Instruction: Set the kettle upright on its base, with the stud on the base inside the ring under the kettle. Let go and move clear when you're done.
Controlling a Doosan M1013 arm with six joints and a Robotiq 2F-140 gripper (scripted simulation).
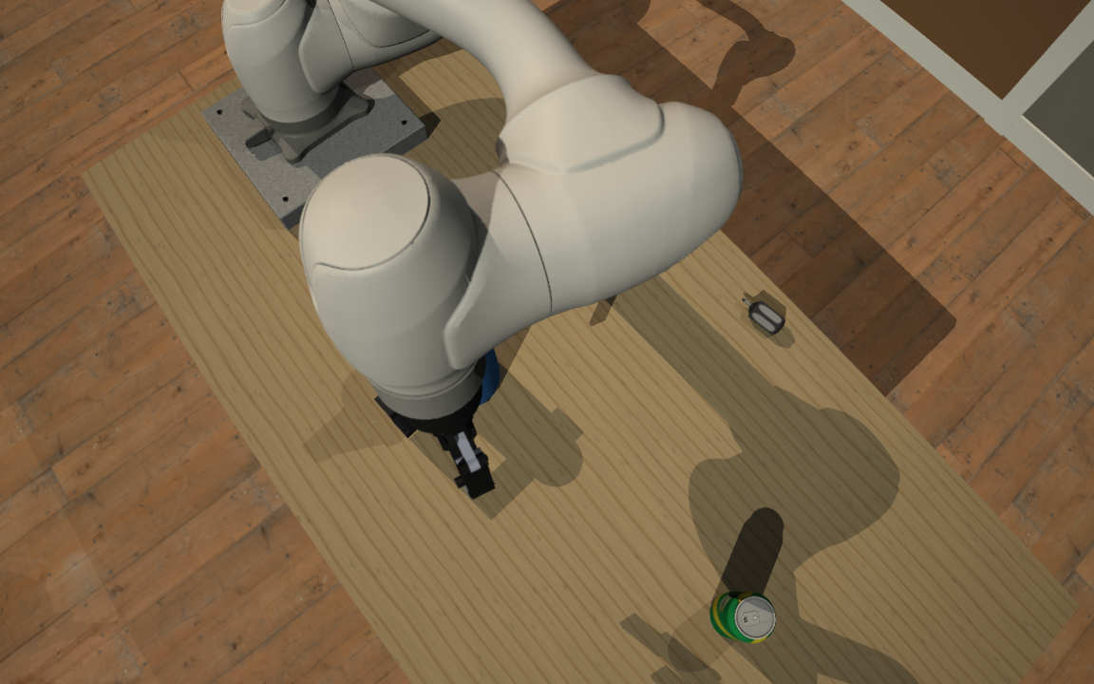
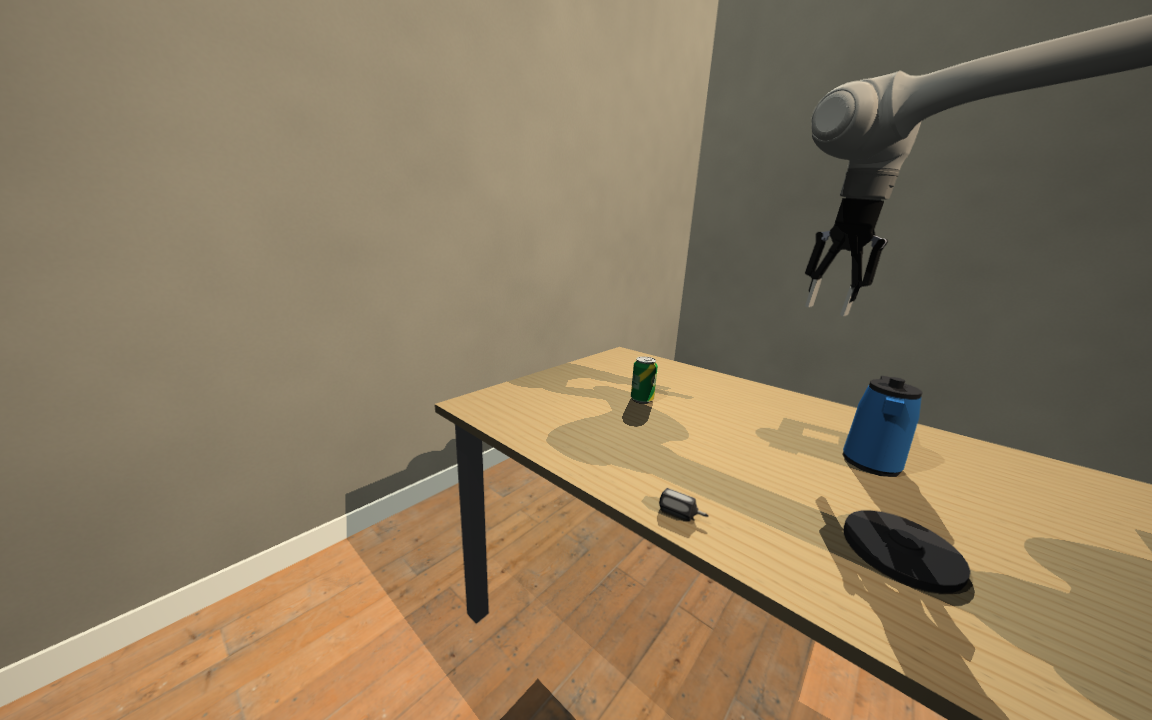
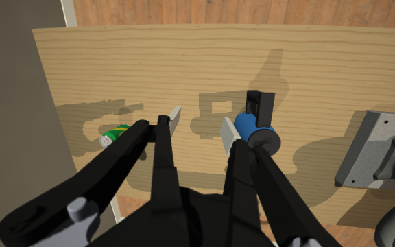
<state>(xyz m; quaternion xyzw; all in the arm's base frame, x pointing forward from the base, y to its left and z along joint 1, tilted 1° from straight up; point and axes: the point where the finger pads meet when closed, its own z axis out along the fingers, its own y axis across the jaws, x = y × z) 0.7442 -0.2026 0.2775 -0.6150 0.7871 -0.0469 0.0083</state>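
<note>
The blue kettle lies 230 mm below my hand, 150 mm behind it and 70 mm to the left of it. Round my hand: green soda can: 380 mm ahead, 260 mm below, 150 mm to the left; round black base: 380 mm to the left, 310 mm below, 200 mm behind; small dark object: 530 mm to the left, 310 mm below, 90 mm ahead.
</note>
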